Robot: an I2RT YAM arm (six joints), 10 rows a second.
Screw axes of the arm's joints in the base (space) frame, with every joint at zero. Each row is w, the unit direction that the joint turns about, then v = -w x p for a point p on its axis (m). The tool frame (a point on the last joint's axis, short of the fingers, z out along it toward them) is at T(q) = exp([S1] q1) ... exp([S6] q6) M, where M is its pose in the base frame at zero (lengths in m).
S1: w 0 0 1 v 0 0 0
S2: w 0 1 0 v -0.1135 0 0.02
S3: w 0 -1 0 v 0.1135 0 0.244
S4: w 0 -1 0 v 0.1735 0 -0.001
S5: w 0 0 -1 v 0 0.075 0
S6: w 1 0 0 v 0 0.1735 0
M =
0 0 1 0.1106
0 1 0 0
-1 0 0 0.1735
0 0 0 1
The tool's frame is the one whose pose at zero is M.
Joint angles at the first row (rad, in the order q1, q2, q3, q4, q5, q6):
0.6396, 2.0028, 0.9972, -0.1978, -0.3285, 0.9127
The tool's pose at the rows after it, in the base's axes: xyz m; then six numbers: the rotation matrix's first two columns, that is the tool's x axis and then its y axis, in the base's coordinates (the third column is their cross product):
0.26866, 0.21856, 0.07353, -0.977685, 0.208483, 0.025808, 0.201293, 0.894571, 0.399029
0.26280, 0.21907, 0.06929, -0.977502, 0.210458, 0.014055, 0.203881, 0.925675, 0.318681
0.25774, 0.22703, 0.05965, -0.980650, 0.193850, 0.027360, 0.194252, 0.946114, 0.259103
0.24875, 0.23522, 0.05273, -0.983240, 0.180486, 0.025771, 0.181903, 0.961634, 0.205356
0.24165, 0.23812, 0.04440, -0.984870, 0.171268, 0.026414, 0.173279, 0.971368, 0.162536
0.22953, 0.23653, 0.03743, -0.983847, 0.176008, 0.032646, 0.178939, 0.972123, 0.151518
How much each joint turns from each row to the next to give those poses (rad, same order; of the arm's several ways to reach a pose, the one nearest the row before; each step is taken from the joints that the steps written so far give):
0.0148, 0.0086, 0.0043, -0.0584, 0.0478, 0.0006
0.0184, 0.0106, 0.0065, -0.0544, 0.0669, 0.0004
0.0305, 0.0431, 0.0268, -0.0392, 0.0307, 0.0059
0.0392, 0.0256, 0.0103, -0.0245, 0.0387, 0.0180
0.0232, 0.0238, -0.0024, -0.0079, 0.0269, 0.0094
0.0225, -0.0021, -0.0450, 0.0333, 0.0044, 0.0268

